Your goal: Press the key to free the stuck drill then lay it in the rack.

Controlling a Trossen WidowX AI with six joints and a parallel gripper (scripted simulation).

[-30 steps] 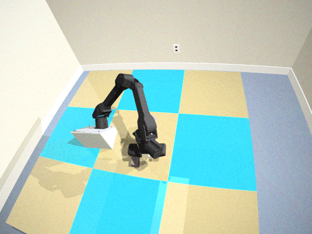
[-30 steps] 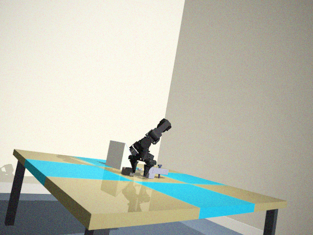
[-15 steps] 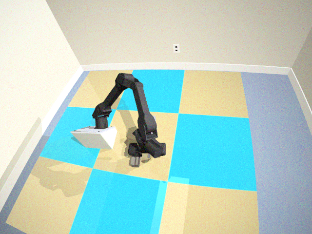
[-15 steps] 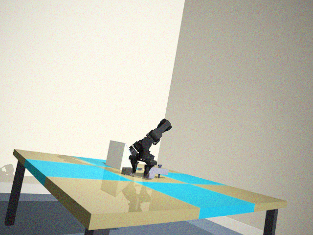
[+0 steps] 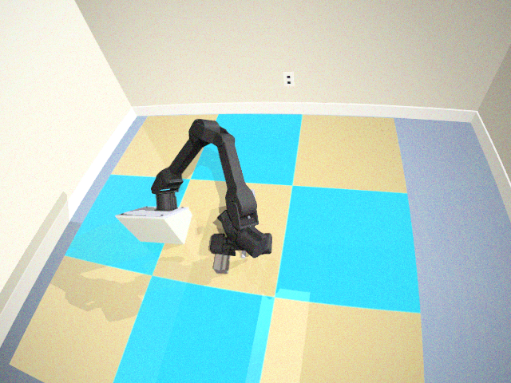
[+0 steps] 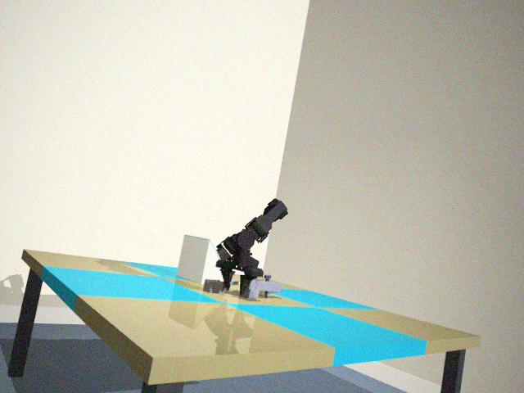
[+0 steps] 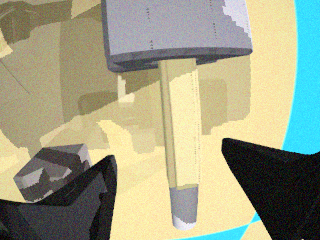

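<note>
My gripper tip is now 4 cm to the right of the drill and 3 cm below it. Also, from my gripper tip: lavender grey block (14 cm to the left, 2 cm above); then grey rack (8 cm behind, 3 cm to the right); then dark blue key (16 cm to the left, 4 cm above).
</note>
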